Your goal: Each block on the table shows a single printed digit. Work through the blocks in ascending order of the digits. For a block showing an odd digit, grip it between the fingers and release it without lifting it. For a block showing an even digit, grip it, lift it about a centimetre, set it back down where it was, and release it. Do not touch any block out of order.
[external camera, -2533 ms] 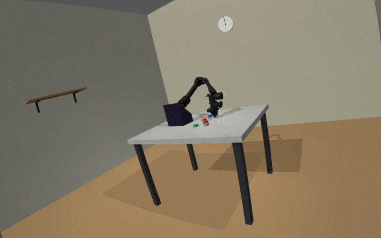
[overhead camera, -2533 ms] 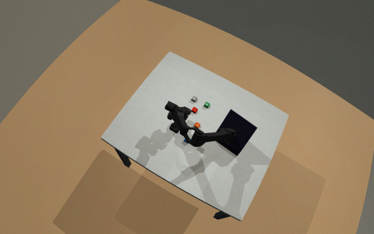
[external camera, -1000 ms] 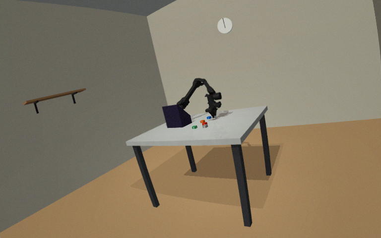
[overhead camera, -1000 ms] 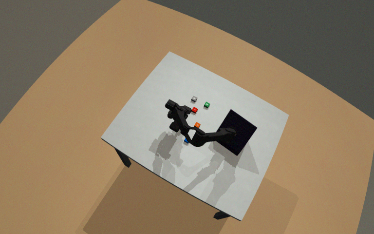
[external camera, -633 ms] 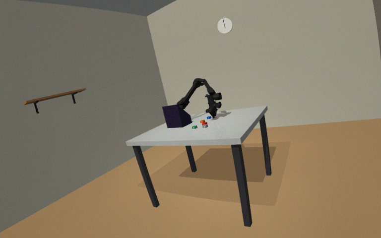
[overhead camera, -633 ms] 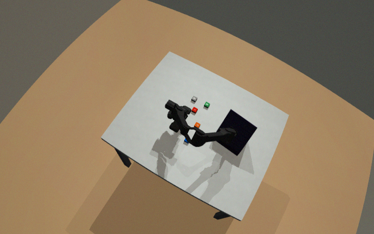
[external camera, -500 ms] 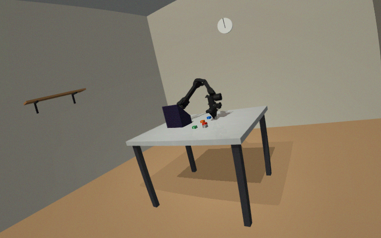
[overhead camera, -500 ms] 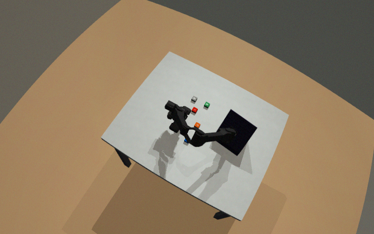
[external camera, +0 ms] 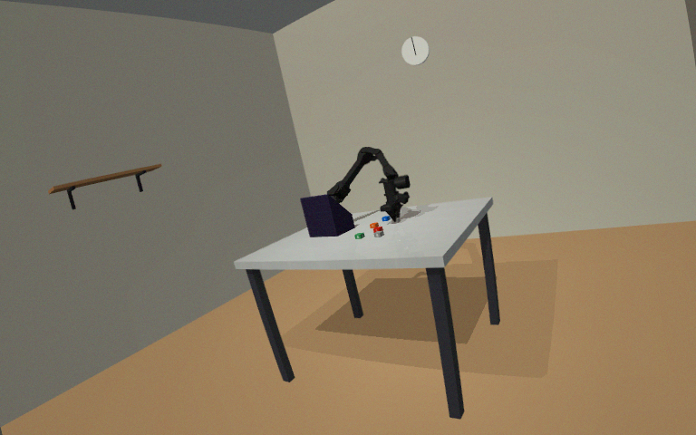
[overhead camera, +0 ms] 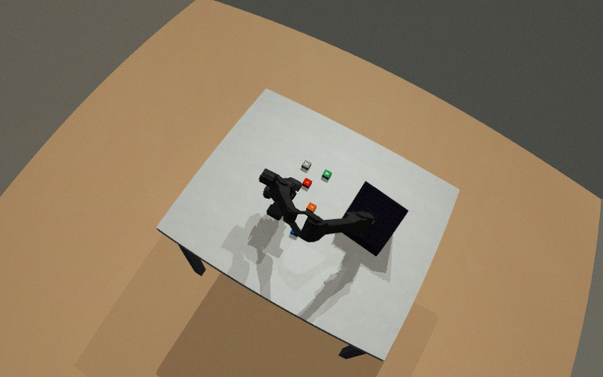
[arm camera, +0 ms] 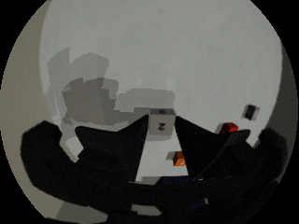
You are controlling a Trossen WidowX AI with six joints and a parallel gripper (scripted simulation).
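The white block is 1 cm behind my gripper tip. From my gripper tip the other things lie so: red block 15 cm to the right; then blue block 11 cm behind, 5 cm to the left; then orange block 9 cm behind, 8 cm to the right.
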